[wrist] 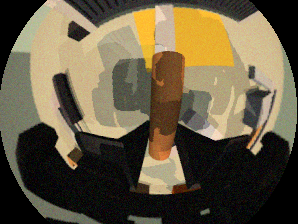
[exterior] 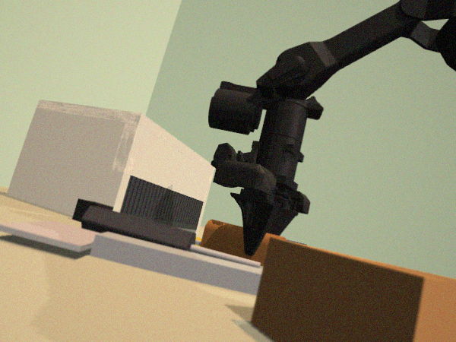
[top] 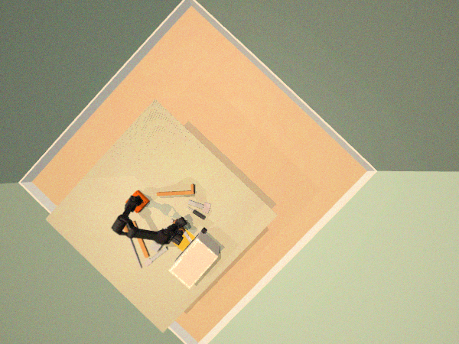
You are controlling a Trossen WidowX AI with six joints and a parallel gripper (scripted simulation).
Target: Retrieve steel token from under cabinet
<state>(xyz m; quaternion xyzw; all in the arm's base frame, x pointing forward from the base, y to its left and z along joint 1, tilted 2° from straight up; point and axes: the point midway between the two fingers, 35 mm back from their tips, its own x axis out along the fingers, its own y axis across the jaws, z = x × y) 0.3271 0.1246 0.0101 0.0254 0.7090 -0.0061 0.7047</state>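
Now: the dark screwdriver 160 mm to the left of my gripper tip. Round my gripper tip: token (300 mm ahead, 40 mm to the right); then orange stick (80 mm behind, 310 mm to the right).
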